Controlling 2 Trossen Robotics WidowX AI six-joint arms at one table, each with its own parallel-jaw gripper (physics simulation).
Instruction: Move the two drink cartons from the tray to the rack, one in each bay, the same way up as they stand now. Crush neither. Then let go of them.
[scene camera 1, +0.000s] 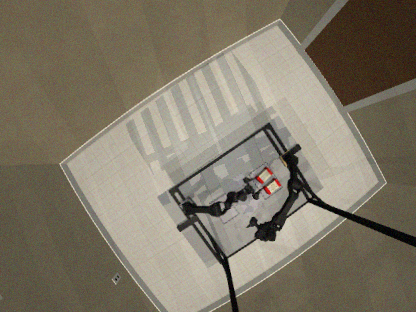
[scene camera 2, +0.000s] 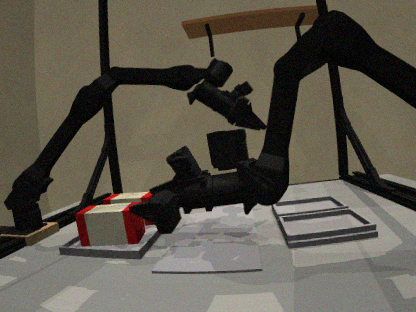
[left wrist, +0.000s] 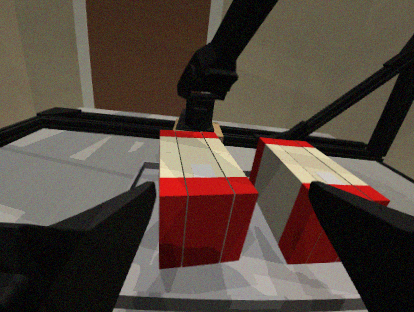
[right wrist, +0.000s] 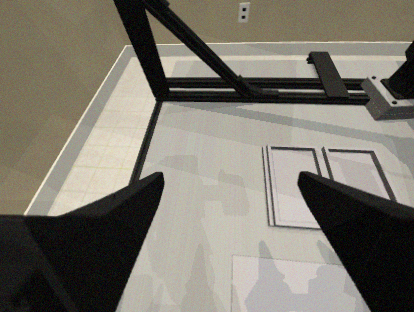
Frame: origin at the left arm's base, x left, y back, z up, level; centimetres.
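Seen in the pictures: left gripper, between the fingertips: (scene camera 1: 260, 182) (scene camera 2: 140, 199) (left wrist: 231, 188); right gripper, between the fingertips: (scene camera 1: 250, 232) (scene camera 2: 262, 128) (right wrist: 229, 177); left arm's base, origin of its link: (scene camera 1: 187, 206) (right wrist: 401, 88); right arm's base, origin of its link: (scene camera 1: 287, 158) (scene camera 2: 29, 228) (left wrist: 197, 126).
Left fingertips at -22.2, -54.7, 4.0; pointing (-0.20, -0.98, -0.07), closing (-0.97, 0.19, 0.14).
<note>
Pixels of each thing's middle, then the offset from my left fingertips to it, as dx, dy, dz. Level surfaces: height alone.
- grey tray, middle of its body: (left wrist: 245, 216) (scene camera 2: 127, 228) (scene camera 1: 266, 181) -4.5, -5.9, -7.5
- two-bay rack, middle of its body: (scene camera 2: 314, 216) (right wrist: 327, 184) (scene camera 1: 224, 209) +0.2, +34.8, -7.3
- flat pale mat, height of its surface: dz -8.0
Two red-and-cream cartons stand upright in the grey tray (scene camera 2: 100, 252) (left wrist: 240, 303). One carton (scene camera 1: 265, 175) (scene camera 2: 106, 226) (left wrist: 202, 205) is nearer in scene camera 2; the other carton (scene camera 1: 272, 187) (scene camera 2: 125, 196) (left wrist: 295, 205) is behind it. My left gripper (scene camera 1: 254, 188) (scene camera 2: 142, 201) (left wrist: 231, 188) is open and empty at the cartons' rack-side ends; in its wrist view the nearer carton shows between the fingers, and the right finger overlaps the other. My right gripper (scene camera 2: 257, 125) (right wrist: 229, 177) is open and empty, high above the table. The two-bay rack (scene camera 2: 332, 240) (right wrist: 292, 148) holds no carton.
A flat pale mat (scene camera 2: 205, 262) (right wrist: 245, 285) lies between tray and rack. Black frame rails edge the table, with posts (scene camera 2: 111, 150) at its corners. A brown shelf (scene camera 2: 250, 21) hangs on the wall behind. The left forearm reaches across above the mat.
</note>
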